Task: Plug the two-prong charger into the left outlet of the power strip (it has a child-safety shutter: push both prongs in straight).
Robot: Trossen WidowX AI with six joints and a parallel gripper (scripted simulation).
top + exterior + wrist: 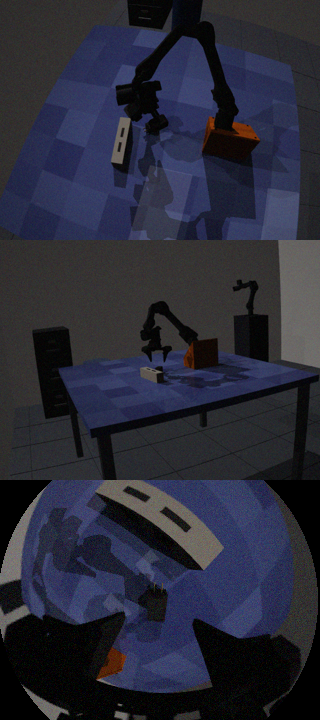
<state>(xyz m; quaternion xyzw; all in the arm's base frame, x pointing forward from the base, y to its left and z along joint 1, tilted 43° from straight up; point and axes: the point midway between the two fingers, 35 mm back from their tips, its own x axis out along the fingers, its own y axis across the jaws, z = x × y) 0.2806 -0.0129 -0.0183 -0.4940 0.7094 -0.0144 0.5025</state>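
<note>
Right now my gripper tip is 10 mm short of the two-prong charger, 10 mm to the right of it and 50 mm above it.
</note>
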